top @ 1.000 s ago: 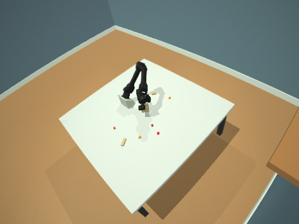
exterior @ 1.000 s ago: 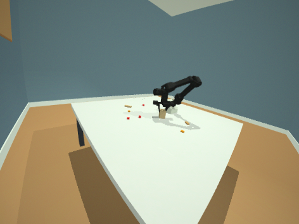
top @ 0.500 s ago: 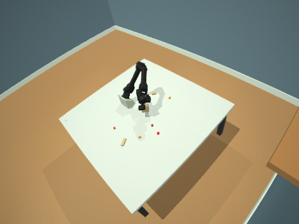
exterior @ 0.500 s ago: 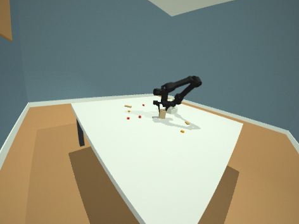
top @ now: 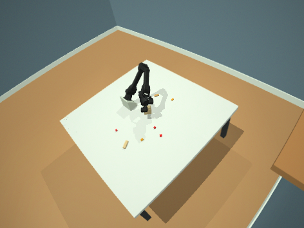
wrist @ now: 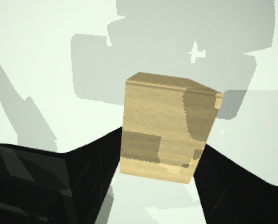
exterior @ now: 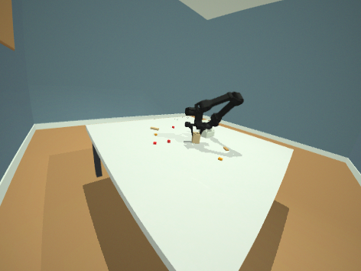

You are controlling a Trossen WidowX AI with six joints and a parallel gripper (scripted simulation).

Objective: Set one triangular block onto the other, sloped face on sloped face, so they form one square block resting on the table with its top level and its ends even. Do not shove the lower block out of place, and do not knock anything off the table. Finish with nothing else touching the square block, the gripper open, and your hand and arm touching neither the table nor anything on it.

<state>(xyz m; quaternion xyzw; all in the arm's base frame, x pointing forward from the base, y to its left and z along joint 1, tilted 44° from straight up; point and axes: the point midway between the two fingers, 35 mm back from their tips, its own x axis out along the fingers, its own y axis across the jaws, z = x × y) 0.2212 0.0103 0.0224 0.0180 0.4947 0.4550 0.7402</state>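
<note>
Now: gripper tip 1 cm below the triangular block.
</note>
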